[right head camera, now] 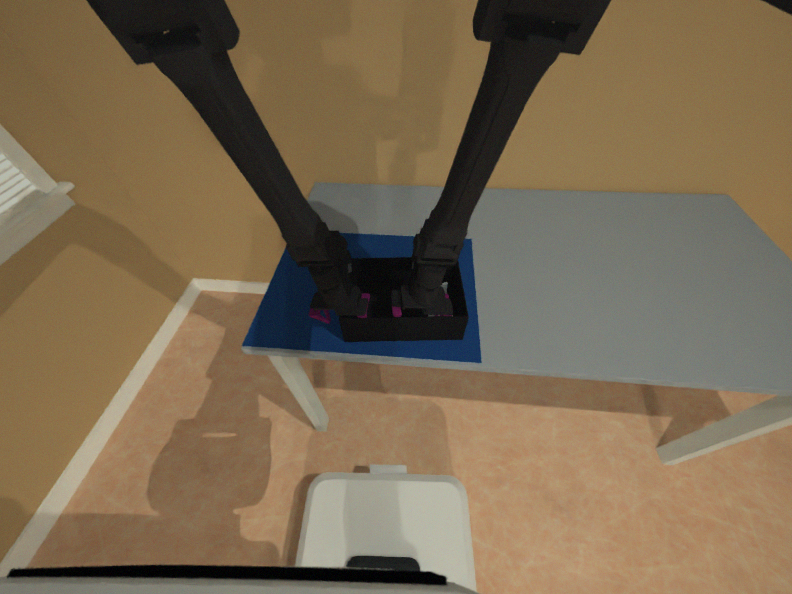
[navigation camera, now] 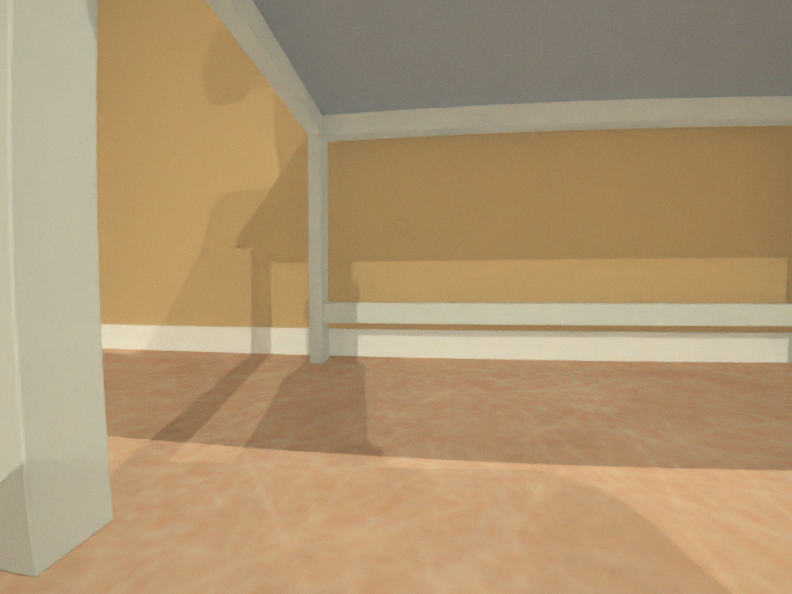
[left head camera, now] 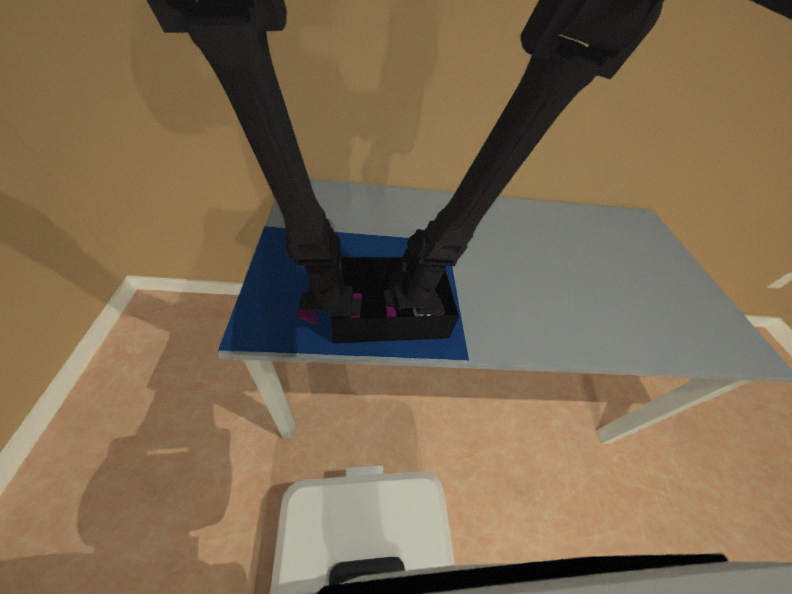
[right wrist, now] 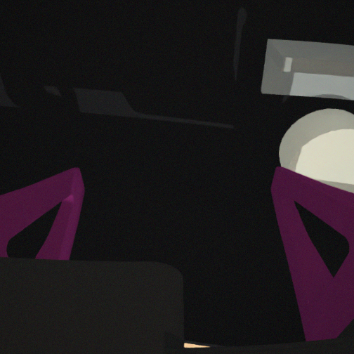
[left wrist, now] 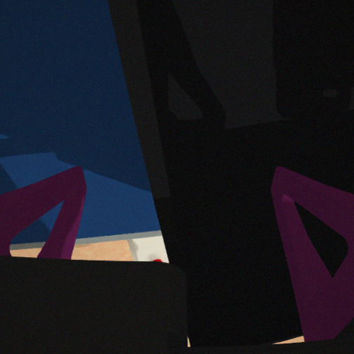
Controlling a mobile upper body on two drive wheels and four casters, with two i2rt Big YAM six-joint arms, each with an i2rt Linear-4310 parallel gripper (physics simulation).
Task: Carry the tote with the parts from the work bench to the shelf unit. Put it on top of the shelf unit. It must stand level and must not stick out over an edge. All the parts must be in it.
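Frame: origin at the left arm's base, x ahead, y right, z down, level; millimetres.
Seen in the pictures: right gripper, fingertip midpoint: [right head camera: 416, 321] [left head camera: 405, 321].
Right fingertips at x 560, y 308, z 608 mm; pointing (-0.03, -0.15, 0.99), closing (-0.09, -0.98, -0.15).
Observation:
A point is followed by its place in that frame.
The black tote [left head camera: 393, 307] stands on the blue mat [left head camera: 268, 312] {x 614, y -39, z 646 mm} at the left end of the grey work bench [left head camera: 575, 288] {x 713, y 874, z 648 mm}. My left gripper [left head camera: 332, 311] {x 560, y 133, z 615 mm} is open and astride the tote's left wall [left wrist: 147, 105], with one purple finger over the mat and the other inside the tote. My right gripper [left head camera: 415, 311] {x 560, y 308, z 608 mm} is open and low in the tote's right part. In the right wrist view a grey bracket [right wrist: 309, 74] and a white cylinder [right wrist: 323, 147] lie in the tote, the cylinder just beyond one finger. Neither gripper holds anything.
My white base [left head camera: 364, 530] {x 172, y 219, z 1150 mm} stands on the floor just before the bench. A bench leg [left head camera: 271, 396] {x 522, y -71, z 964 mm} is under the mat's front corner. A white slatted thing [right head camera: 25, 191] {x 1018, y -971, z 544 mm} shows at the far left. The wall lies close behind the bench.

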